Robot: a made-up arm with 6 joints. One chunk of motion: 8 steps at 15 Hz.
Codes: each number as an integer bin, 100 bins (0 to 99) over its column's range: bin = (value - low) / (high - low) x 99, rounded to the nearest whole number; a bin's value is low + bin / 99 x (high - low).
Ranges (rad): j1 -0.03..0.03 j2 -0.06..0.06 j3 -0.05..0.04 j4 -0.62..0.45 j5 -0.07..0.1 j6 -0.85..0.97
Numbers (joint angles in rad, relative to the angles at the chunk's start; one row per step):
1: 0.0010 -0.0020 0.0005 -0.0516 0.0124 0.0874
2: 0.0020 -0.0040 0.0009 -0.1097 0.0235 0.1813
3: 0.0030 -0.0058 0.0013 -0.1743 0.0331 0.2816
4: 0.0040 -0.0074 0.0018 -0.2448 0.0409 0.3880
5: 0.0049 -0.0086 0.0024 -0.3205 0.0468 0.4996
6: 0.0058 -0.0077 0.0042 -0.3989 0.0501 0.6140
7: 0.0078 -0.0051 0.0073 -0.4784 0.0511 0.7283
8: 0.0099 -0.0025 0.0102 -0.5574 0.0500 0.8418
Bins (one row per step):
1: 51 48 56 53 48 51
2: 53 46 56 47 54 56
3: 54 45 56 41 60 62
4: 56 43 57 35 65 67
5: 58 42 58 28 68 73
6: 59 43 60 20 70 80
7: 62 45 63 13 71 86
8: 66 47 66 6 70 92

